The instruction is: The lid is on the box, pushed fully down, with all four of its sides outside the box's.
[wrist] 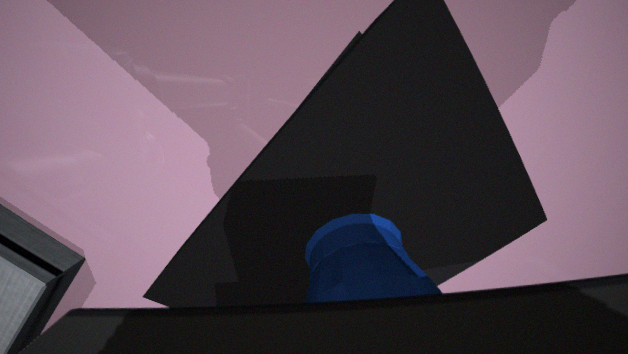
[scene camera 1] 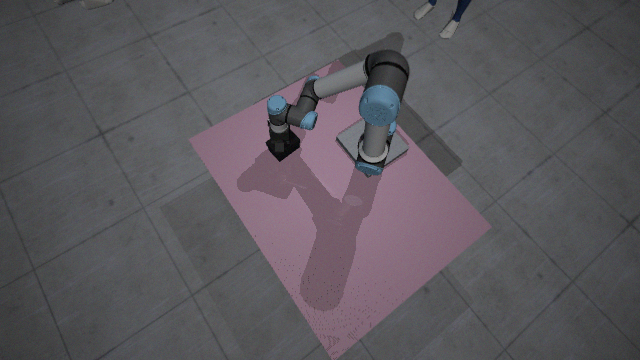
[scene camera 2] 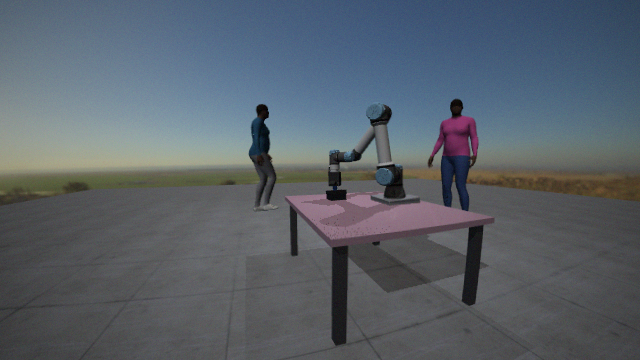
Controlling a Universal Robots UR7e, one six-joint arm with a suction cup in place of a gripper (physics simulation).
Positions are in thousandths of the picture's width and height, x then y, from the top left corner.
Scene:
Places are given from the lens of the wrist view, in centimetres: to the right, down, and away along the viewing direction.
suction cup (wrist: 572, 725): 1, 2, 4
black lid (wrist: 644, 357): 2, -1, 4

